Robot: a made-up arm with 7 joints. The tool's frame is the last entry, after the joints. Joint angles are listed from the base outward.
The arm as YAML. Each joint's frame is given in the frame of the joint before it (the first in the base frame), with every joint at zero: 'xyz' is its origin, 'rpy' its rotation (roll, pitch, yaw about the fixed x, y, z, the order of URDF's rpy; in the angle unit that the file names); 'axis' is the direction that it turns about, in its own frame. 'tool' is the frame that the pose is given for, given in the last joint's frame.
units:
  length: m
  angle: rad
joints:
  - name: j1
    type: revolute
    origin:
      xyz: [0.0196, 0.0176, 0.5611]
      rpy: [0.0, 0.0, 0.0]
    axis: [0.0, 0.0, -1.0]
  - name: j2
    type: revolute
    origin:
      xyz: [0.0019, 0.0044, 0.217]
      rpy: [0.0, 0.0, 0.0]
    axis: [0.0, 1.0, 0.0]
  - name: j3
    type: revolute
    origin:
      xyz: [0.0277, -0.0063, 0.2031]
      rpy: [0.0, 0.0, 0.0]
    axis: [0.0, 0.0, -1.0]
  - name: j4
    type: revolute
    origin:
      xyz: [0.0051, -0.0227, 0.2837]
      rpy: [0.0, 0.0, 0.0]
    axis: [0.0, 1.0, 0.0]
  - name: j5
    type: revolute
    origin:
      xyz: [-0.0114, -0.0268, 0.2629]
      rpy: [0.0, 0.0, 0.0]
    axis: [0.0, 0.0, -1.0]
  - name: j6
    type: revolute
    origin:
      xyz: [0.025, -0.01, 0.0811]
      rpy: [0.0, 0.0, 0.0]
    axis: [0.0, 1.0, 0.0]
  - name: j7
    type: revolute
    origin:
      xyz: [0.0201, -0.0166, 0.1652]
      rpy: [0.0, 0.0, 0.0]
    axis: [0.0, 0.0, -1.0]
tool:
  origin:
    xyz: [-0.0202, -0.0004, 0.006]
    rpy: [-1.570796, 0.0, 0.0]
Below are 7 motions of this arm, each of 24 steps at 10 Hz.
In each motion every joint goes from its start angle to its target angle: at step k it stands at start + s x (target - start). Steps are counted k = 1, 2, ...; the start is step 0. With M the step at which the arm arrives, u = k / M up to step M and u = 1 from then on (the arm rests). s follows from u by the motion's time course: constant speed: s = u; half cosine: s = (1 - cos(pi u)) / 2; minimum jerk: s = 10 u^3 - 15 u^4 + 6 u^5.
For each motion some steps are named. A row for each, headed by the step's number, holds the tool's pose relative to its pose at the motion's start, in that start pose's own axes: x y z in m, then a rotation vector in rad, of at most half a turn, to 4 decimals.
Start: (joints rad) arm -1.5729 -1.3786 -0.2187 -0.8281 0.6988 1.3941 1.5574
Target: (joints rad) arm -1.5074 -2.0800 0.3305 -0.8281 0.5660 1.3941 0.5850
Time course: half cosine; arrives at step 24
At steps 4, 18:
4: 0.0052 0.0314 -0.0364 0.0585 -0.0646 0.0038
18: 0.1296 0.4918 -0.2998 0.7292 -0.8354 -0.1405

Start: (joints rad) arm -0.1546 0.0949 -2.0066 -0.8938 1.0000 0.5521 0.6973
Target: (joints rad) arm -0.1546 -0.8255 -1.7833 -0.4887 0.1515 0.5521 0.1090
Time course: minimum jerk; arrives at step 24
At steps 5, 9, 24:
5: -0.0537 0.0161 0.0396 -0.0748 -0.0767 -0.0718
9: -0.2234 0.1054 0.1575 -0.3472 -0.3161 -0.2731
24: -0.6036 0.7308 0.3593 -1.5340 -0.8669 -0.5155

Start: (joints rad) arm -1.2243 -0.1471 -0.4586 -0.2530 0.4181 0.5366 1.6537
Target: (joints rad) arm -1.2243 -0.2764 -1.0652 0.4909 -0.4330 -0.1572 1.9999
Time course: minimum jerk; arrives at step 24
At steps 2, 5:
2: -0.0015 -0.0005 0.0006 0.0008 -0.0042 -0.0044
5: -0.0193 -0.0059 0.0077 0.0104 -0.0542 -0.0548

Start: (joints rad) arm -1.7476 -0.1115 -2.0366 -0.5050 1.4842 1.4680 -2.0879
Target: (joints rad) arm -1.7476 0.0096 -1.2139 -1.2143 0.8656 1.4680 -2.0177
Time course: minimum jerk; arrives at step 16
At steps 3, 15, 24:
3: -0.0127 0.0044 0.0110 -0.0220 -0.0310 0.0000
15: -0.1622 0.2414 0.1343 -0.7145 -0.3262 0.2559
24: -0.1623 0.2422 0.1343 -0.7165 -0.3259 0.2570

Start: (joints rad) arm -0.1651 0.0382 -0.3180 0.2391 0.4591 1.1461 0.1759
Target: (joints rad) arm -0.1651 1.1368 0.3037 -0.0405 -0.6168 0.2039 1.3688
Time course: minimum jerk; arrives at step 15
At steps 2, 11, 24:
2: 0.0052 -0.0147 0.0038 -0.0085 0.0168 -0.0025
11: 0.4330 -0.4698 0.2285 -0.0946 0.6693 -0.1904
24: 0.5180 -0.4970 0.2665 -0.0729 0.7538 -0.2010

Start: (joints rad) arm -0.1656 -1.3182 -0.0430 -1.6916 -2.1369 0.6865 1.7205
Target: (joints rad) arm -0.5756 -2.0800 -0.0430 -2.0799 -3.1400 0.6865 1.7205
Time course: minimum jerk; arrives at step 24
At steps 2, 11, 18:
2: -0.0030 -0.0014 -0.0009 -0.0020 0.0008 -0.0064
11: -0.2463 -0.0747 -0.0115 -0.2902 0.0178 -0.4725
18: -0.4573 -0.0679 0.0814 -0.8499 -0.1034 -0.7804

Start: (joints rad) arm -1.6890 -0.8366 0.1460 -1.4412 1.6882 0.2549 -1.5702
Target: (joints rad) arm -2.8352 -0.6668 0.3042 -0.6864 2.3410 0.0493 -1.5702
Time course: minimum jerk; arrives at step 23
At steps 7, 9, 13, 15, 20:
7: 0.0749 0.0118 -0.1064 0.0624 0.2629 0.1398
9: 0.1277 0.0390 -0.2005 0.1100 0.4526 0.2719
13: 0.2166 0.1769 -0.4377 0.2156 0.8184 0.6594
15: 0.2358 0.2764 -0.5397 0.2599 0.9361 0.8694
20: 0.2379 0.4555 -0.6594 0.3175 1.0344 1.1992

